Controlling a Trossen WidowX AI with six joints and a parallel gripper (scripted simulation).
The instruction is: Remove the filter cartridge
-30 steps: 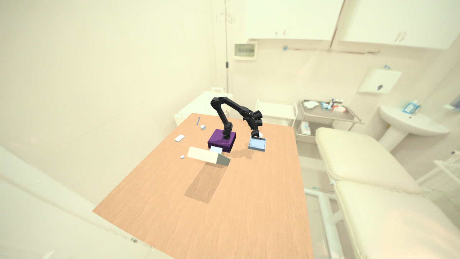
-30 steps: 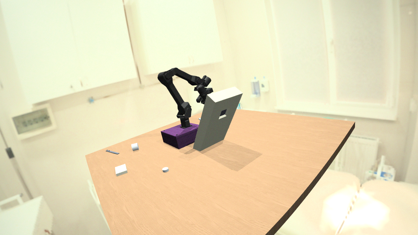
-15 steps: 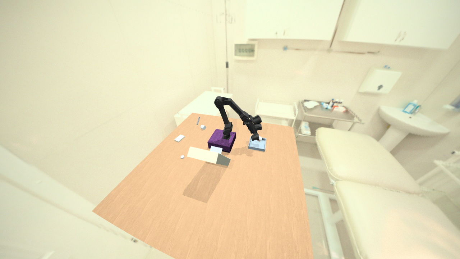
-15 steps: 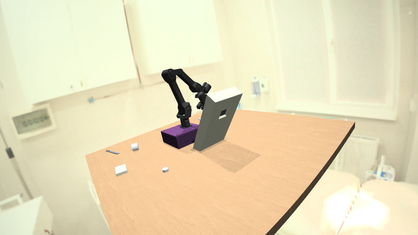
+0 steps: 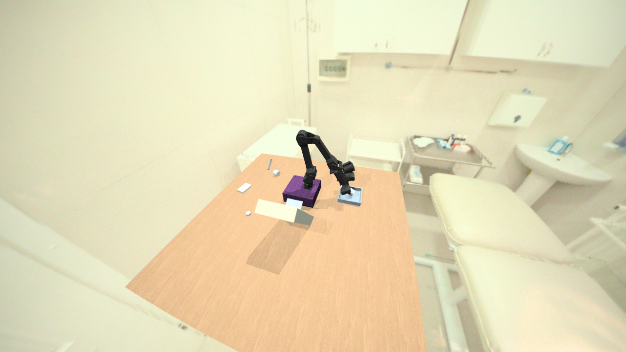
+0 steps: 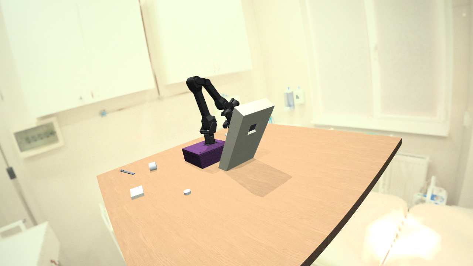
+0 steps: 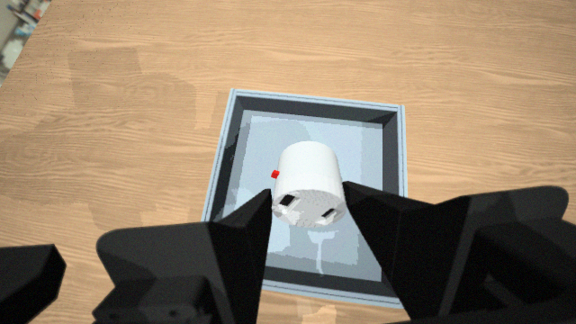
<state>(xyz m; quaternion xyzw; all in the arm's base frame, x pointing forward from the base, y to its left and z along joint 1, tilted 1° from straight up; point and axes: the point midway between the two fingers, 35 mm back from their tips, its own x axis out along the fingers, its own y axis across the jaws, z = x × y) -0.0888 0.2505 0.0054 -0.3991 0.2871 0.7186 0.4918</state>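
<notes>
My gripper tip is now right at the white round filter cartridge. The rest, counted from my gripper tip: grey flap: 35 cm ahead, 23 cm to the right, 9 cm above; grey service panel: 40 cm ahead, 22 cm to the right, 10 cm above; blue tray: 1 cm to the left, 4 cm below.
</notes>
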